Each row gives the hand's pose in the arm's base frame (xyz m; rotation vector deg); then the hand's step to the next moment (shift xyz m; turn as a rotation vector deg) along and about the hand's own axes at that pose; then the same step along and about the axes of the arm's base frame.
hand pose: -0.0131 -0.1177 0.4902 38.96 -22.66 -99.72
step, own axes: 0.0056 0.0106 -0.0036 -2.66 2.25 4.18
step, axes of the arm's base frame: 0.0094 -0.0080 0.0021 -0.48 1.57 5.19
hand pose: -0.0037 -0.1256 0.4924 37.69 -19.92 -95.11
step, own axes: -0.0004 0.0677 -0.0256 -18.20 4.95 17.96
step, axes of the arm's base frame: 0.0694 -0.0098 0.0183 -5.25 14.28 21.14
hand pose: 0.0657 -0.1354 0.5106 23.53 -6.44 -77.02
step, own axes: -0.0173 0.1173 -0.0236 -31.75 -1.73 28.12
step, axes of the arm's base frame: 0.1115 0.0413 0.0221 -17.71 23.92 30.27
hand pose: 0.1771 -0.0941 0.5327 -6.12 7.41 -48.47
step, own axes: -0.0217 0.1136 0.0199 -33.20 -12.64 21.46
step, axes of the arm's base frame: 0.0728 0.0920 0.0047 -27.76 17.54 25.39
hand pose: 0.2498 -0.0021 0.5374 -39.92 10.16 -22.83
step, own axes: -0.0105 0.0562 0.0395 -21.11 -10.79 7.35
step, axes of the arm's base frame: 0.0185 0.0666 -0.0066 -20.29 5.54 13.18
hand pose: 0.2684 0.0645 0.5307 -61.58 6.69 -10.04
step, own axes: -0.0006 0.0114 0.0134 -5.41 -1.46 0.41
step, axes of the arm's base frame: 0.0028 0.0170 -0.0037 -5.35 0.75 1.53
